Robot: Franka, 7 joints.
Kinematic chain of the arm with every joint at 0, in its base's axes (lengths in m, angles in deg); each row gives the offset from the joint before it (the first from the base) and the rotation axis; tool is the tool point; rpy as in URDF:
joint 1: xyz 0 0 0.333 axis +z
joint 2: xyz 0 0 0 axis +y
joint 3: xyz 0 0 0.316 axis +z
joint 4: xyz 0.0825 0 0 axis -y
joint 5: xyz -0.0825 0 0.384 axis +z
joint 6: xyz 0 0 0 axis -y
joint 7: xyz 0.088 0 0 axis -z
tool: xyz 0 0 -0.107 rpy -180 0 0
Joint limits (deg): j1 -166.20..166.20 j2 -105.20..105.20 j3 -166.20..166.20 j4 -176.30..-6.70 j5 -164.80..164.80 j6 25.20..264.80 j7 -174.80..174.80
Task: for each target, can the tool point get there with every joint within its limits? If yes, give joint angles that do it. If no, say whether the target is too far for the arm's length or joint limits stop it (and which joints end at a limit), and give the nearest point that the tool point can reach.
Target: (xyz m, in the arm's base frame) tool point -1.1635 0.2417 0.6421
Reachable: no: too far | nearest point -0.8129 0.1689 0.5490 | short by 0.370 m
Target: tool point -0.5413 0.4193 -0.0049
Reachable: yes | joints 112.87 75.47 35.55 -83.70 5.97 156.73 34.55
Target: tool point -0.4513 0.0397 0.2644
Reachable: yes | joints -96.81 63.48 -72.62 -137.04 -60.80 104.84 -143.72
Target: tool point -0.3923 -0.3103 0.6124
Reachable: yes | joints -30.39 -80.46 -47.81 -114.57 -95.57 68.53 -2.36
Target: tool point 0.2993 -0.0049 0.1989
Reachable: yes | joints -54.04 39.41 24.64 -147.41 63.86 47.40 -84.76
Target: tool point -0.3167 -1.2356 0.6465
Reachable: no: too far | nearest point -0.2068 -0.8070 0.5378 | short by 0.456 m
